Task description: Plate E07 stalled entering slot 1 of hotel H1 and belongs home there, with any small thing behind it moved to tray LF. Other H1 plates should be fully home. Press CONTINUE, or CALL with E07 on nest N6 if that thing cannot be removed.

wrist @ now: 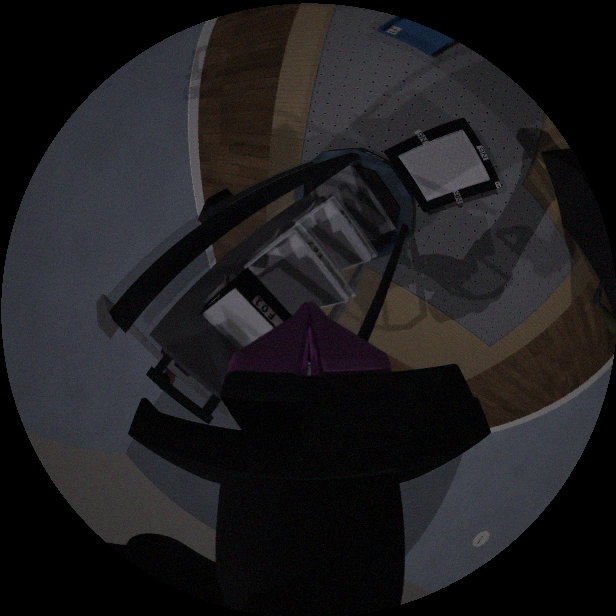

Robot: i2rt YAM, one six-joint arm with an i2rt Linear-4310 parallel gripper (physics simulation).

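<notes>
The view is dim. My gripper (310, 336) has purple fingers pressed together with only a thin seam between them, and nothing shows between them. Its tip is right at the labelled edge of a pale plate (247, 313). The tag on that plate reads like E07. The plate lies at the near end of the black-framed hotel rack (258, 252). Several other pale plates (327, 235) are stacked along the rack beyond it. I cannot see any small thing behind the plate.
A black-framed square nest (453, 163) with a pale centre sits on the perforated grey board past the rack. A blue tag (413, 34) lies at the far edge. A small white disc (479, 538) is at lower right. A dark shape (574, 212) stands at the right.
</notes>
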